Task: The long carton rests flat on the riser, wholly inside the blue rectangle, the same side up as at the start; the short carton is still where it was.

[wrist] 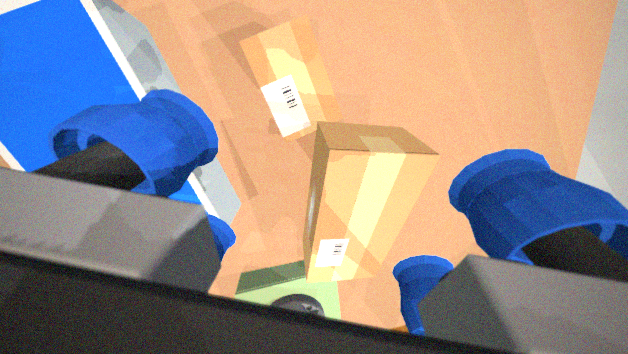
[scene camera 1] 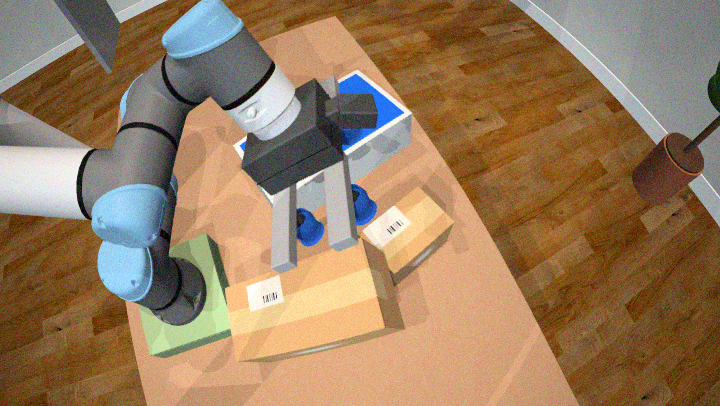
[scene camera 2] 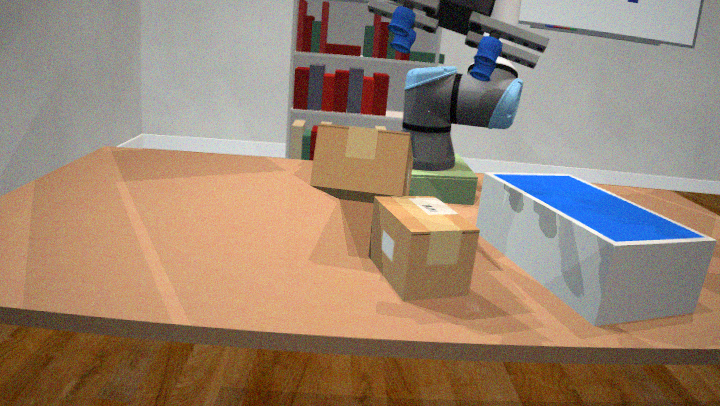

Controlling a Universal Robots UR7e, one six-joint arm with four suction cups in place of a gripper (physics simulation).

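Where they show: hand, its tool point: point(wrist: 321, 214) point(scene camera 2: 440, 54); arm's base, origin of its link: point(scene camera 1: 177, 292) point(scene camera 2: 423, 162).
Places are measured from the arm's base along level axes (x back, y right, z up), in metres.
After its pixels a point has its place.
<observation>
The long carton point(scene camera 1: 312, 312) {x -0.265, y 0.199, z 0.098 m} point(scene camera 2: 332, 166) {x -0.382, y 0.260, z 0.074 m} point(wrist: 345, 200) {x -0.313, y 0.153, z 0.111 m} is off the riser. It is tilted, label side up, with one end beside the green block and its raised end near the short carton. Its dark underside shows in scene camera 2; what supports it is unclear. The short carton point(scene camera 1: 428, 216) {x -0.537, y 0.132, z 0.038 m} point(scene camera 2: 446, 277) {x -0.564, y 0.107, z -0.033 m} point(wrist: 292, 55) {x -0.527, y 0.135, z 0.038 m} lies on the table beside that raised end. The riser point(scene camera 1: 388, 143) {x -0.579, y -0.077, z -0.001 m} point(scene camera 2: 655, 282) {x -0.636, y -0.181, z -0.005 m} point(wrist: 225, 200) {x -0.328, y -0.043, z 0.002 m} carries the blue rectangle point(scene camera 1: 390, 108) {x -0.615, y -0.124, z 0.055 m} point(scene camera 2: 605, 206) {x -0.478, y -0.183, z 0.055 m} point(wrist: 50, 65) {x -0.565, y -0.158, z 0.055 m}, with no carton on it. My gripper point(scene camera 1: 335, 216) point(scene camera 2: 443, 45) {x -0.381, y 0.102, z 0.265 m} point(wrist: 325, 210) {x -0.381, y 0.102, z 0.265 m} is open and empty, high above the table.
The green block point(scene camera 1: 216, 307) {x -0.076, y 0.072, z -0.004 m} point(scene camera 2: 443, 189) {x -0.112, y -0.022, z -0.034 m} point(wrist: 272, 290) {x -0.100, y -0.020, z -0.001 m} under the arm's base stands beside the long carton. The table point(scene camera 1: 453, 353) {x -0.452, y 0.386, z -0.065 m} point(scene camera 2: 201, 252) {x -0.425, y 0.463, z -0.065 m} point(wrist: 450, 75) {x -0.456, y 0.490, z -0.065 m} bears all of these. A bookshelf point(scene camera 2: 347, 59) stands behind, and a potted plant point(scene camera 1: 665, 168) stands on the floor.
</observation>
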